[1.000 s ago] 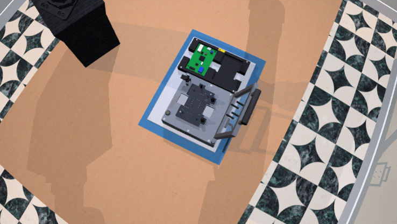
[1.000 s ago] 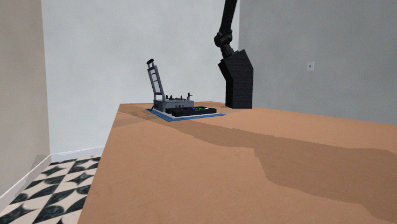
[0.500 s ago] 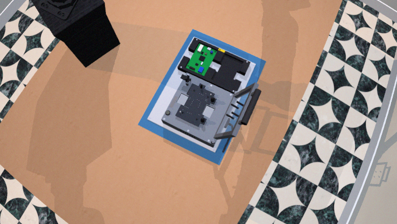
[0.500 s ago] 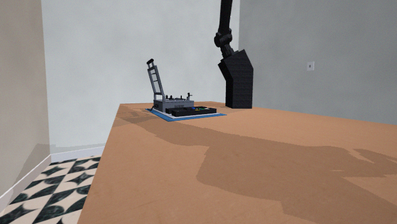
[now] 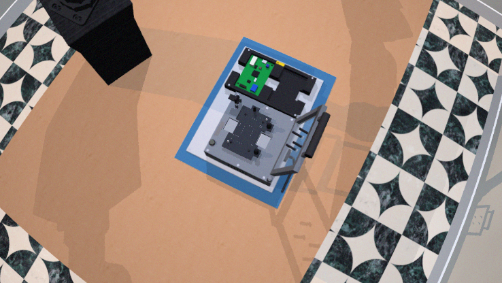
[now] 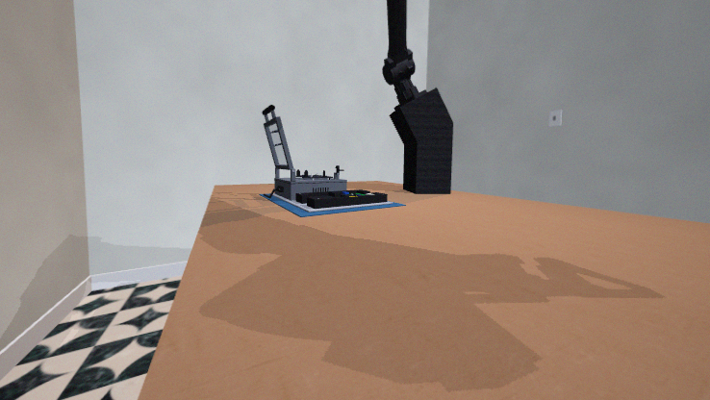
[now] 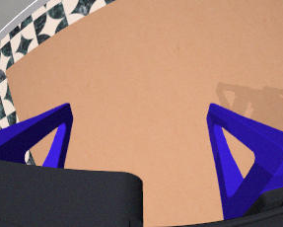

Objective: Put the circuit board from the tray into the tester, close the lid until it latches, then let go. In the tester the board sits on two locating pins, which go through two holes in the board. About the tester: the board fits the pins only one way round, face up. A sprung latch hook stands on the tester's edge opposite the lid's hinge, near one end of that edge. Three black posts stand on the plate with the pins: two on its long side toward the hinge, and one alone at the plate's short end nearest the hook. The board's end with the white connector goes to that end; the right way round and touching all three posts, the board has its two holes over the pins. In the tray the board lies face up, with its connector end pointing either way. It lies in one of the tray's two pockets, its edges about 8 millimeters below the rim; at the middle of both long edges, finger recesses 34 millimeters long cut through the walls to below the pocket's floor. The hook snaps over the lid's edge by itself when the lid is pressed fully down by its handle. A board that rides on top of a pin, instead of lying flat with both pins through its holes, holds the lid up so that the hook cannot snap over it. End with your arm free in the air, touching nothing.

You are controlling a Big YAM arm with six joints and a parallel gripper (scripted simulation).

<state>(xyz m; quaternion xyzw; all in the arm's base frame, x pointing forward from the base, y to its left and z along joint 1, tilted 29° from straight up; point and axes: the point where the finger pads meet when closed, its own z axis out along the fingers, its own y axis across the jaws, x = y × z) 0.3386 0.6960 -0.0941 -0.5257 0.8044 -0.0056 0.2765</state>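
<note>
The green circuit board lies 1 cm ahead of my hand, 59 cm to the right of it and 27 cm below it. Also, from my hand: black plate (6 cm ahead, 76 cm to the right, 22 cm below); tester (9 cm ahead, 73 cm to the right, 18 cm below); dark latch hook (71 cm to the right, 21 cm below).
</note>
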